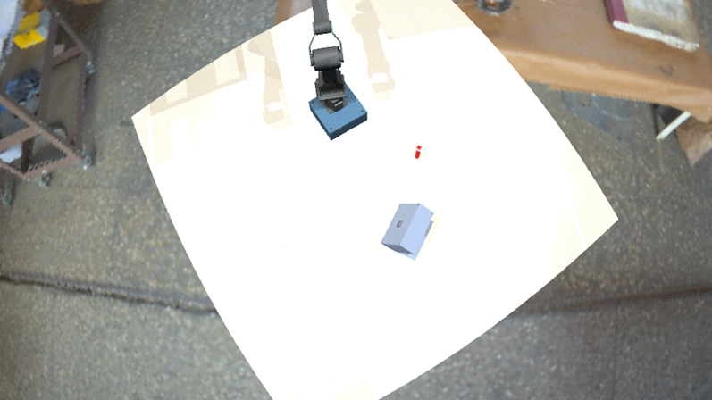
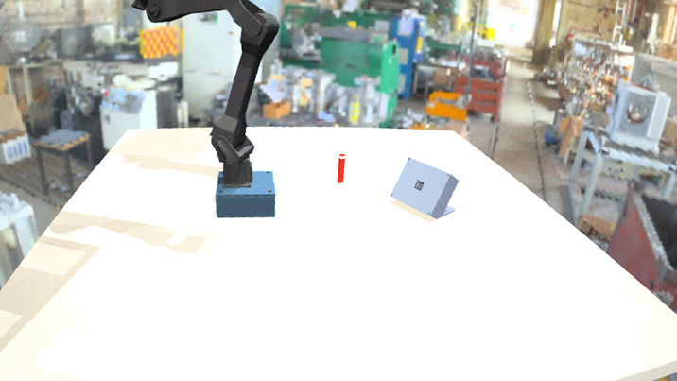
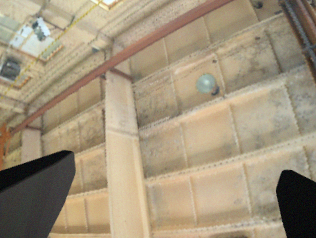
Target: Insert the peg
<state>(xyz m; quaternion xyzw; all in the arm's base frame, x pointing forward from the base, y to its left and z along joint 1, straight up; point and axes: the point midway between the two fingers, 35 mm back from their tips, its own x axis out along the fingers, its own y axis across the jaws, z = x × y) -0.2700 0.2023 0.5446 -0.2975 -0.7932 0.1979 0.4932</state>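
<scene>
Now: the red square peg 57 cm below my gripper tip, 56 cm ahead of it and 10 cm to the right of it. The rest, counted from my gripper tip: grey sloped panel 73 cm ahead, 58 cm below, 26 cm to the right.
</scene>
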